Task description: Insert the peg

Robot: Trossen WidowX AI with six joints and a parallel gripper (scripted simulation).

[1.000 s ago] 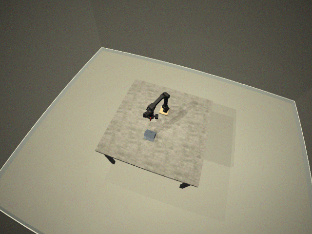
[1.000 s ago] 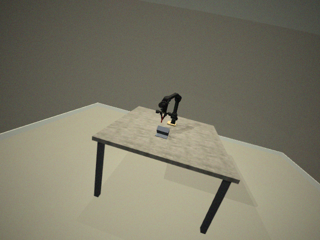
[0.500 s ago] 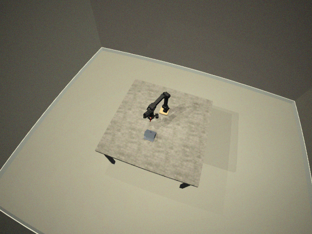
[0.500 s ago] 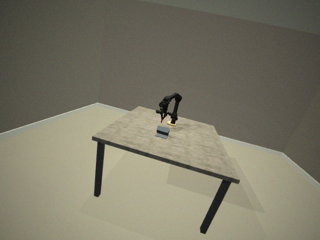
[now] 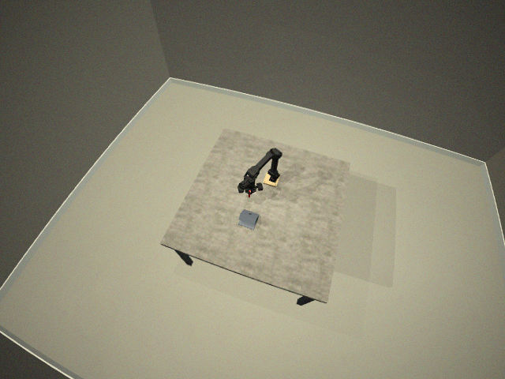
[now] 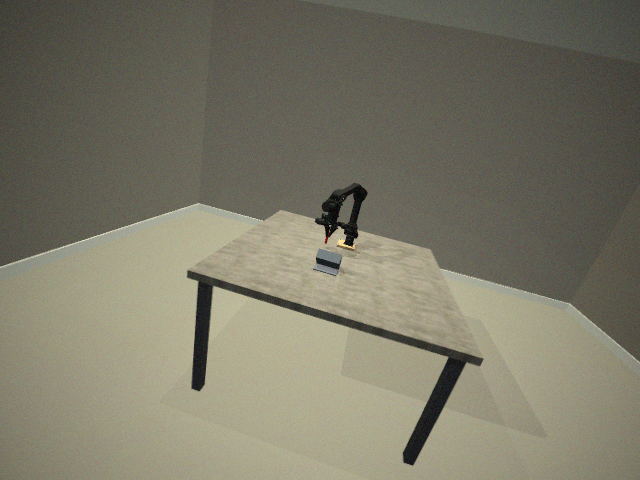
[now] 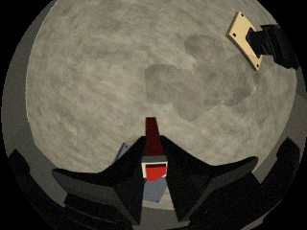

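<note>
My gripper tip is 150 mm short of the grey sloped panel, 60 mm to the right of it and 70 mm above it. Round my gripper tip: red peg 20 mm above.
</note>
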